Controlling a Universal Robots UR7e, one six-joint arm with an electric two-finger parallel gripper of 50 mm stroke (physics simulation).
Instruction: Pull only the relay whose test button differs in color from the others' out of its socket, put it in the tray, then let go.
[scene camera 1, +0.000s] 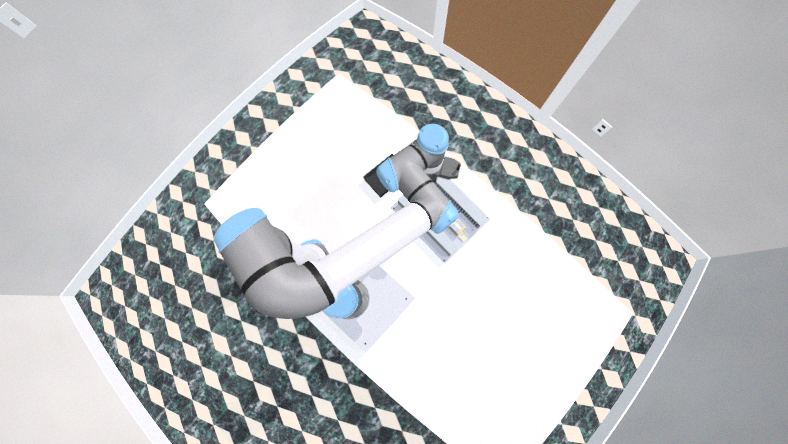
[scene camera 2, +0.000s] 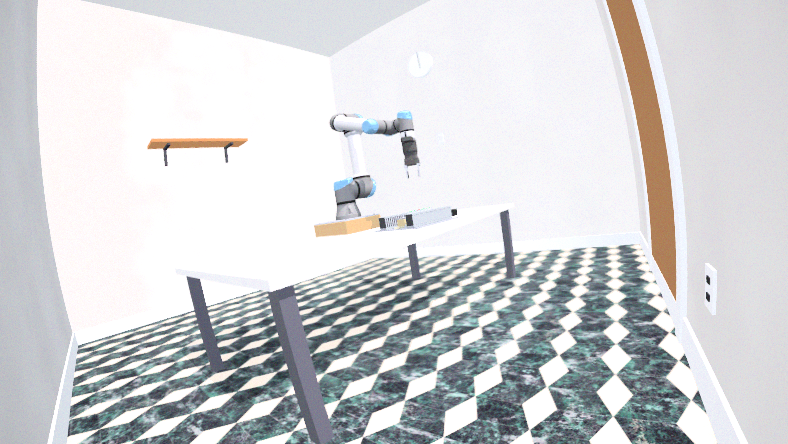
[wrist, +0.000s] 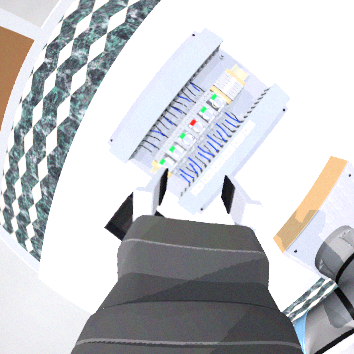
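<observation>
There's a relay panel (scene camera 1: 425, 238) here, and you'd find that panel in the wrist view as well (wrist: 212, 70). The gripper is visible too (wrist: 194, 182).
</observation>
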